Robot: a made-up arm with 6 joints. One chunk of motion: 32 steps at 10 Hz.
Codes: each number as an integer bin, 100 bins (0 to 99) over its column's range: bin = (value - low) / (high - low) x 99, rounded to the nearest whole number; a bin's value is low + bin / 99 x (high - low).
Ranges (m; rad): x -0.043..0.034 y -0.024..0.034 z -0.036..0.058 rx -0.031..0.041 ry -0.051..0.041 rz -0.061..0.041
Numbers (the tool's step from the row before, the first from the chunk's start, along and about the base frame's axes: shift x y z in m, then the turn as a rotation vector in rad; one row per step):
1: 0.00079 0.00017 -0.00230 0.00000 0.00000 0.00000
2: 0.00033 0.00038 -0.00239 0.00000 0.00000 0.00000
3: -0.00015 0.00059 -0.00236 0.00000 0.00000 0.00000
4: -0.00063 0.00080 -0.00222 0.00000 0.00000 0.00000
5: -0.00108 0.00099 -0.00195 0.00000 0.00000 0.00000
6: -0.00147 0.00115 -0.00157 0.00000 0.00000 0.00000
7: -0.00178 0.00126 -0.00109 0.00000 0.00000 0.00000
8: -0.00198 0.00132 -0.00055 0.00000 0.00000 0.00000
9: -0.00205 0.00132 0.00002 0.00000 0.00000 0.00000
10: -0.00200 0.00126 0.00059 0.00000 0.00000 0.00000
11: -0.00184 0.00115 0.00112 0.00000 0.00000 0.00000
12: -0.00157 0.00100 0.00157 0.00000 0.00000 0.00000
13: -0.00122 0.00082 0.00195 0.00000 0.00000 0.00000
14: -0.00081 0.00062 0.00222 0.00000 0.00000 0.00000
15: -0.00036 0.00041 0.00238 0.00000 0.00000 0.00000
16: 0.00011 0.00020 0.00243 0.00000 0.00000 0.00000
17: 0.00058 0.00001 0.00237 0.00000 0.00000 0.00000
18: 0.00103 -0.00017 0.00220 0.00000 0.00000 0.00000
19: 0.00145 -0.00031 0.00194 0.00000 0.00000 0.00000
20: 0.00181 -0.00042 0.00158 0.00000 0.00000 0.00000
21: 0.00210 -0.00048 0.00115 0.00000 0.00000 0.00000
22: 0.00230 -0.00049 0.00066 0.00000 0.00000 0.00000
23: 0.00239 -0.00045 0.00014 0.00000 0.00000 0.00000
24: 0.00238 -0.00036 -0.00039 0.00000 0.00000 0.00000
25: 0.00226 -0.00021 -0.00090 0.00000 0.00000 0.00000
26: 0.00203 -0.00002 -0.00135 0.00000 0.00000 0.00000
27: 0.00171 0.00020 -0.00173 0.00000 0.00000 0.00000
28: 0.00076 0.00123 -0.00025 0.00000 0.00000 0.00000
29: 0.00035 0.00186 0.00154 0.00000 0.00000 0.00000
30: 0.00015 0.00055 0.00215 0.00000 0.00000 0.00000
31: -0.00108 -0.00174 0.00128 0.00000 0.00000 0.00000
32: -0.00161 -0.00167 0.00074 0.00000 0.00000 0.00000
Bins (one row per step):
1: 56 41 35 43 55 59
2: 56 42 35 43 55 59
3: 55 42 35 43 55 59
4: 54 42 36 43 55 59
5: 54 43 36 43 55 59
6: 53 43 36 43 55 59
7: 53 43 37 43 55 59
8: 53 43 37 43 55 59
9: 53 43 38 43 55 59
10: 53 43 39 43 55 59
11: 53 43 39 43 55 59
12: 53 43 40 43 55 59
13: 54 42 40 43 55 59
14: 54 42 40 43 55 59
15: 55 42 40 43 55 59
16: 55 41 40 43 55 59
17: 56 41 40 43 55 59
18: 57 41 40 43 55 59
19: 57 40 40 43 55 59
20: 58 40 40 43 55 59
21: 58 40 39 43 55 59
22: 58 40 39 43 55 59
23: 58 40 38 43 55 59
24: 58 40 38 43 55 59
25: 58 41 37 43 55 59
26: 58 41 36 43 55 59
27: 57 41 36 43 55 59
28: 56 43 38 43 55 59
29: 56 44 40 43 55 59
30: 55 42 40 43 55 59
31: 54 38 39 43 55 59
32: 53 38 39 43 55 59

